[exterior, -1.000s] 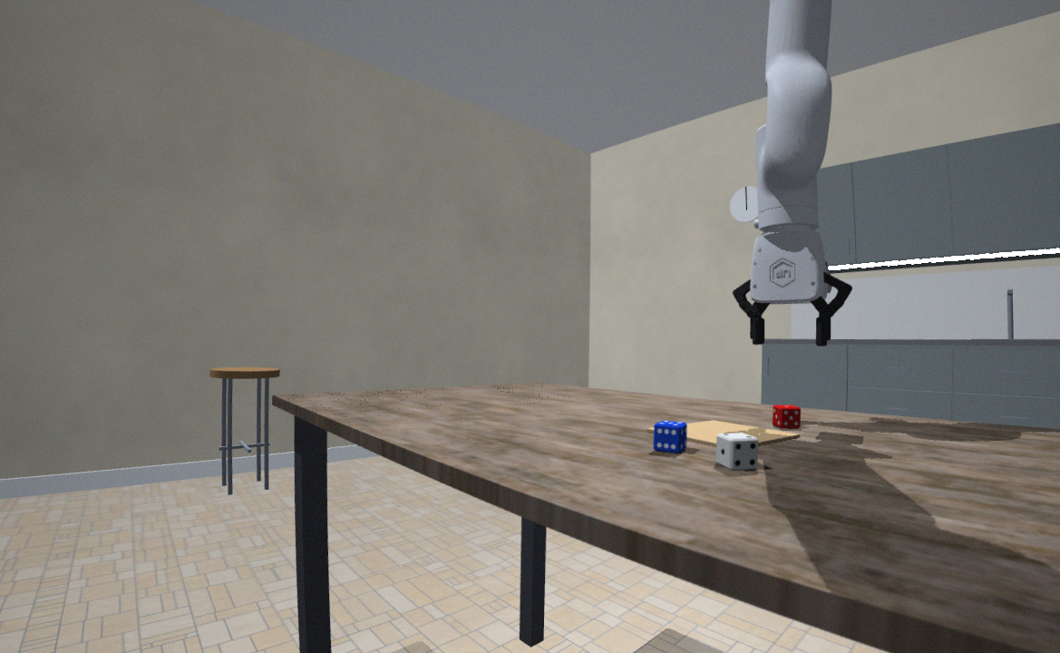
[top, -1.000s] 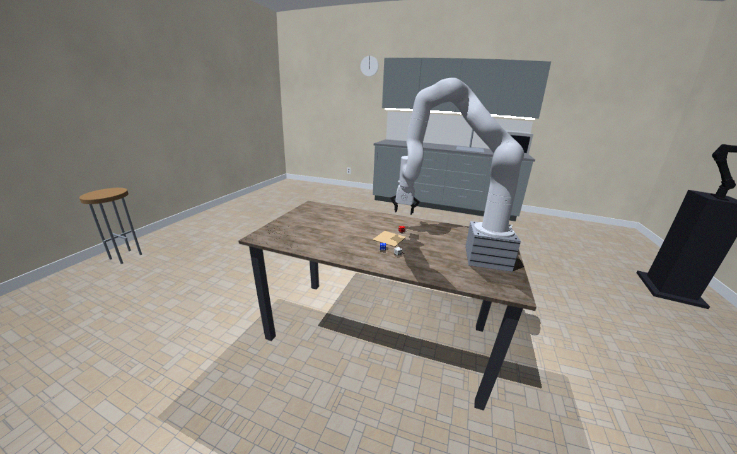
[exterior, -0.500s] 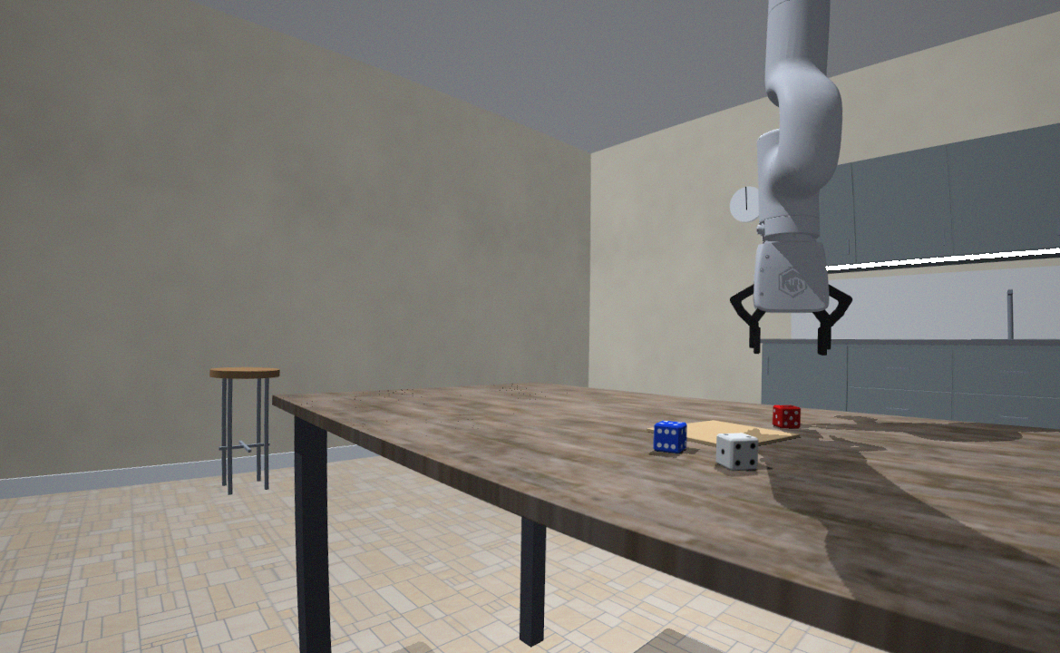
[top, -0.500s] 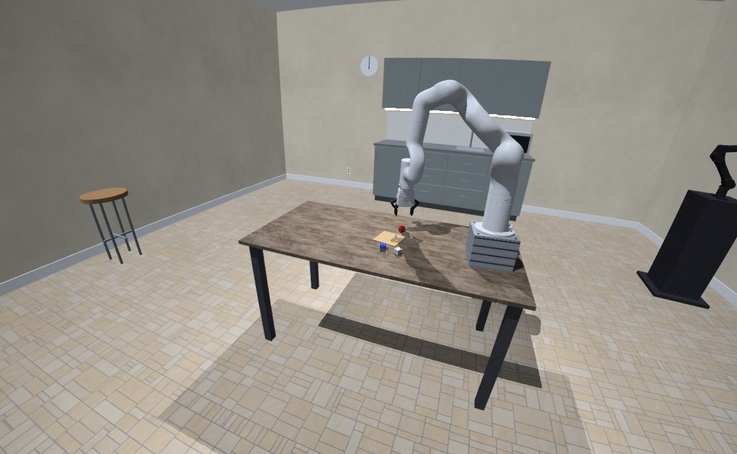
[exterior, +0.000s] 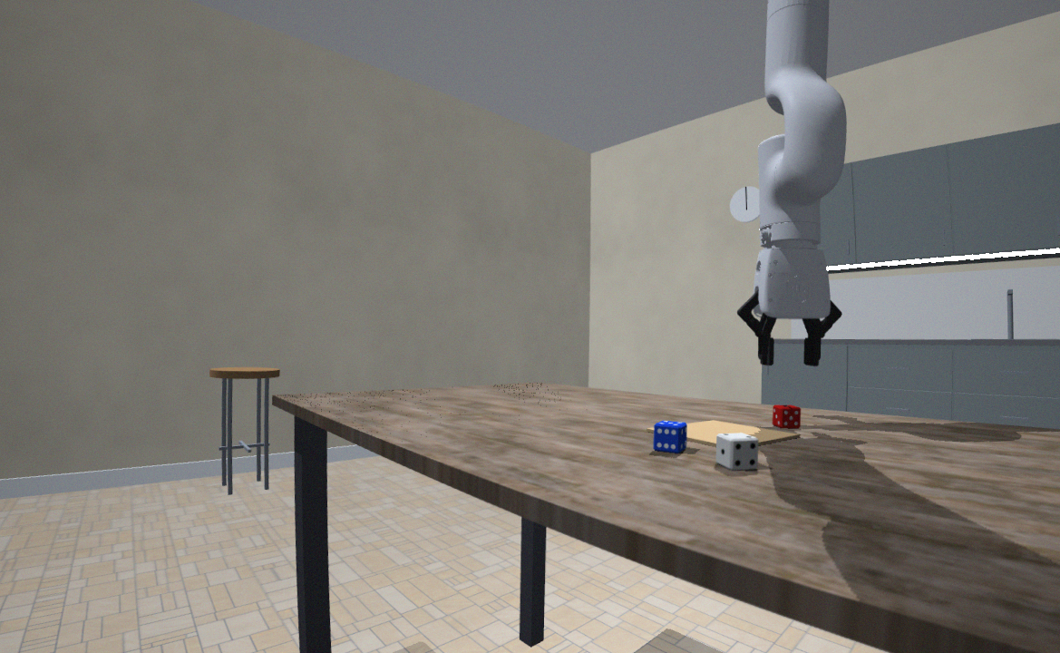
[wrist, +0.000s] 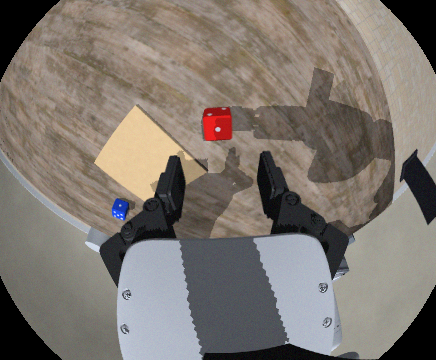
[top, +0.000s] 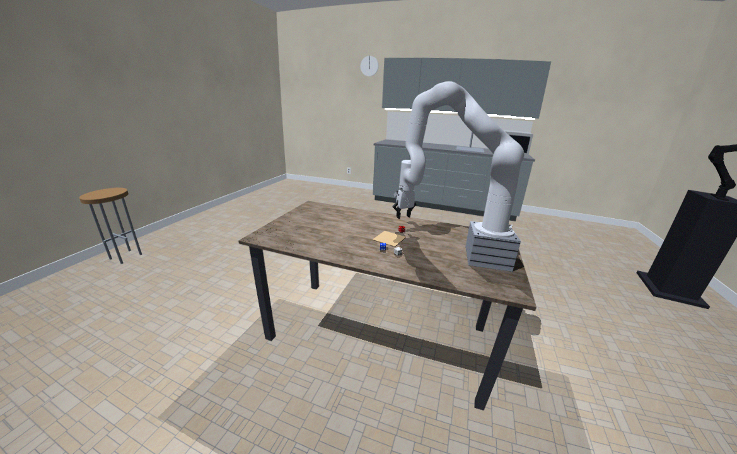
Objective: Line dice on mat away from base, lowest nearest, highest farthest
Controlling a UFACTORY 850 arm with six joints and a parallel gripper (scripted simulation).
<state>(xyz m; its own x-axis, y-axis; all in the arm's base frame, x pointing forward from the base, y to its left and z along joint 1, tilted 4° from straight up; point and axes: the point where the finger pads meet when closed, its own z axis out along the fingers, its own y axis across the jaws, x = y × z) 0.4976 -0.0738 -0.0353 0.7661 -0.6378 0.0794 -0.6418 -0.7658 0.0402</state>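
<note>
My gripper is now 90 mm above the red die. Also, from my hand: tan mat 130 mm to the left, 100 mm below, 30 mm ahead; blue die 260 mm to the left, 90 mm below, 10 mm ahead; white die 270 mm to the left, 90 mm below, 70 mm behind.
</note>
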